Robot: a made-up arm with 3 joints. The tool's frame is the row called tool. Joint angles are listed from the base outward. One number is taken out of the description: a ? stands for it. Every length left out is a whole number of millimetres.
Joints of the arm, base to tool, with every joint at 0 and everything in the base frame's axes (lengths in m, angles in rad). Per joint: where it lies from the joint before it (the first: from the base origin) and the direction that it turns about. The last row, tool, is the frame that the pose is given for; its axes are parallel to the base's.
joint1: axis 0 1 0 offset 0.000 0.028 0.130
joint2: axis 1 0 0 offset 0.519 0.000 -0.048
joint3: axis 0 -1 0 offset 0.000 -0.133 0.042
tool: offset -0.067 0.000 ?
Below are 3 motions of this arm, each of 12 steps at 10 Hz.
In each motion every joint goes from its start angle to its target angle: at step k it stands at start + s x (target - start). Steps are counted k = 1, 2, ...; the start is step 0. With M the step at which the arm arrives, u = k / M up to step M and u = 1 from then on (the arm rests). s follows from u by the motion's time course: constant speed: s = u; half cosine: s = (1 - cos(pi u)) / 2; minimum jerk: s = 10 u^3 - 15 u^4 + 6 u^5.
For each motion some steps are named. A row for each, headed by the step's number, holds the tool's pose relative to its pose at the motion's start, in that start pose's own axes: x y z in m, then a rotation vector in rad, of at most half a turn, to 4 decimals.
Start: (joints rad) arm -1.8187 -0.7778 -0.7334
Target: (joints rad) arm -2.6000 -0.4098 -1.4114
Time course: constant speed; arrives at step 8
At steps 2, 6, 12:
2: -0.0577 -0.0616 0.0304 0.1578 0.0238 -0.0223
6: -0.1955 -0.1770 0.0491 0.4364 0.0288 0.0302
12: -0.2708 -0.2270 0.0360 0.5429 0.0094 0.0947

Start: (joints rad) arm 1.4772 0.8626 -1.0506
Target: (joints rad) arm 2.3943 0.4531 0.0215
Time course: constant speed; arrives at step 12
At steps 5, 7, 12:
5: 0.0644 -0.1084 -0.1235 0.0833 -0.1703 -0.3051
7: 0.0786 -0.1483 -0.1814 0.0713 -0.2209 -0.4234
12: 0.0800 -0.2338 -0.3403 -0.0522 -0.3012 -0.6654

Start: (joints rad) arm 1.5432 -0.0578 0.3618
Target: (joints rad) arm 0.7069 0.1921 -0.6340
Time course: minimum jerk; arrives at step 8
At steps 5, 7, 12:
5: 0.0159 -0.0137 0.2937 0.1730 0.1133 0.0194
7: -0.0167 -0.0219 0.3955 0.2170 0.1523 0.0806
12: -0.0193 -0.0225 0.4016 0.2190 0.1546 0.0852

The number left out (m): -0.064
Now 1 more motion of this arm.
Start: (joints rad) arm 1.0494 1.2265 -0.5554
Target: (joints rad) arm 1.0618 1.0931 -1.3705
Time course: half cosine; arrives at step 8
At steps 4, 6, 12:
4: -0.0248 0.0018 0.0380 -0.0447 0.4097 -0.0504
6: -0.0335 0.0062 0.0681 -0.0641 0.6991 -0.0974
12: -0.0348 0.0086 0.0808 -0.0688 0.8188 -0.1193

